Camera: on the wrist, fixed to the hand. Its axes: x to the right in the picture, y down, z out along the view.
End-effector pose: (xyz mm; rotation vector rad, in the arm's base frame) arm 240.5 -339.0 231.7 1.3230 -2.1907 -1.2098
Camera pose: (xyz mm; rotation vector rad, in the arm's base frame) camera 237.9 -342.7 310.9 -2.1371 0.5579 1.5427
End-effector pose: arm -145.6 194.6 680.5 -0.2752 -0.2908 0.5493
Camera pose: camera -165.3 233.6 614.3 -0.1630 -0.7452 -0.9510
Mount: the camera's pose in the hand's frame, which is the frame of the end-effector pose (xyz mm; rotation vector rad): -7.7 63.1 -47.4 -0.2648 -0.2928 -1.5033
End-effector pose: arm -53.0 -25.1 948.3 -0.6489 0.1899 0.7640
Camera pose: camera -99.1 -24.4 883.8 -0.7154 -0.6432 -0.5894
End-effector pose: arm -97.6 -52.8 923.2 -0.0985 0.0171 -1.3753
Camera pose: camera -40.7 -36.1 870.6 -0.6262 -0.1504 -2.8382
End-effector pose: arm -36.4 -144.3 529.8 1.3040 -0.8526 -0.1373
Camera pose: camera -35.4 -83.8 581.1 1.4288 0.0933 -1.5806
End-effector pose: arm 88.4 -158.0 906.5 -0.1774 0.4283 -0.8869
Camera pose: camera 108.5 -111.4 845.6 -0.9329 0.0610 -2.2296
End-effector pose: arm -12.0 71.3 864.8 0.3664 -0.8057 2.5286
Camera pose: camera -42.1 51.4 794.2 0.8423 -0.5619 0.9717
